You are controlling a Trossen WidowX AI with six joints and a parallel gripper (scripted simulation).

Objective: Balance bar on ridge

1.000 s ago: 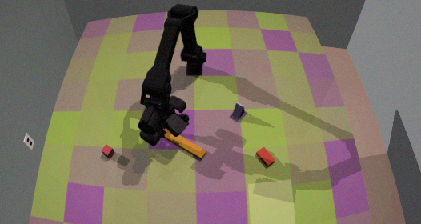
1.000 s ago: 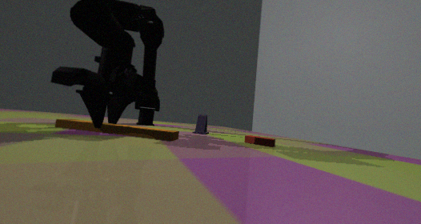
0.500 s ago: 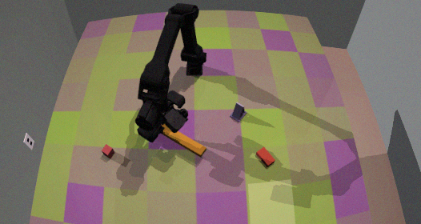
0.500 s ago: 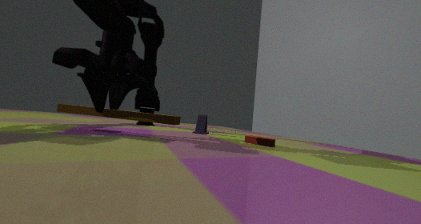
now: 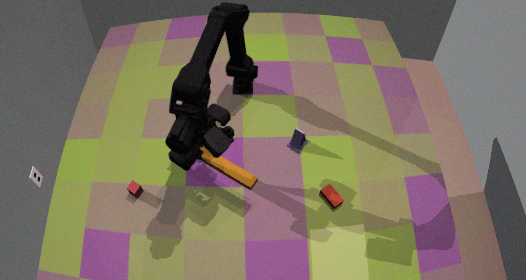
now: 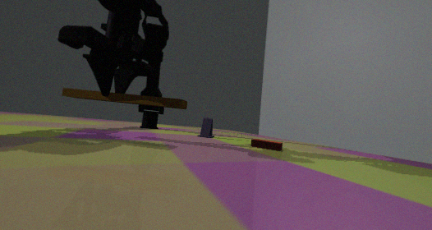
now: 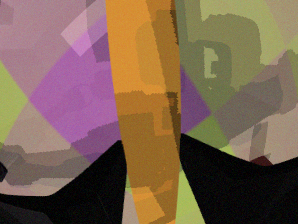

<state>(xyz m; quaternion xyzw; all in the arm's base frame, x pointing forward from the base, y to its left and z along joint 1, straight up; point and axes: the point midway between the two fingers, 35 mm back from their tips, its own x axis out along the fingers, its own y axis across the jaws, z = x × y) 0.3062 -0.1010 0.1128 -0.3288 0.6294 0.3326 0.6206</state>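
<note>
The bar is 2 cm ahead of my gripper tip and 2 cm to the left of it. From my gripper tip the other things lie so: small red cube: 8 cm ahead, 21 cm to the right, 6 cm below; flat red block: 10 cm ahead, 34 cm to the left, 7 cm below.
</note>
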